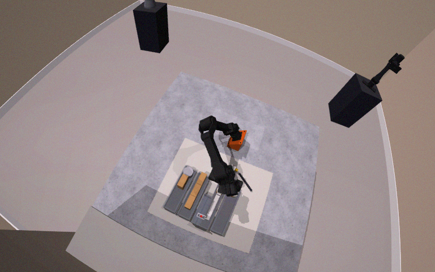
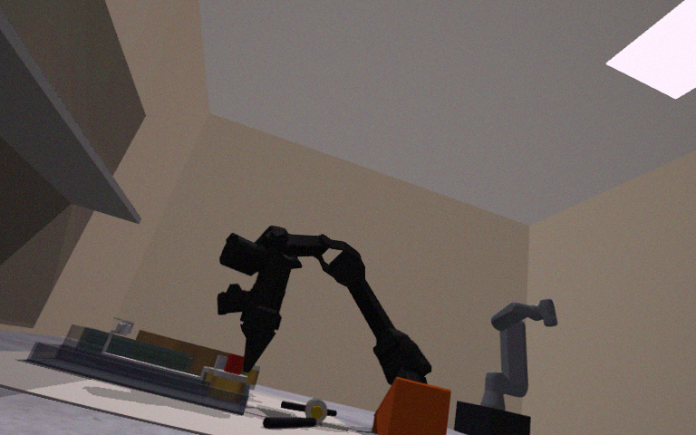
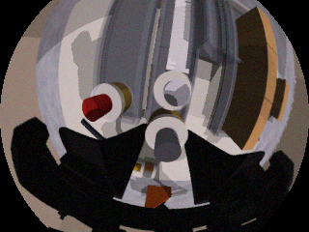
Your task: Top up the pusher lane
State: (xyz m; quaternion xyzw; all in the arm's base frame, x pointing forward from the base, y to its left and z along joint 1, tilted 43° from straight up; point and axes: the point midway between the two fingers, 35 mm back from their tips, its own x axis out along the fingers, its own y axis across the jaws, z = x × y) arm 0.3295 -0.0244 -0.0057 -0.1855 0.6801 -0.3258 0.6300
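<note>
Now: gripper tip 16 cm short of the lane rack, 5 cm to the left of it and 3 cm above it.
</note>
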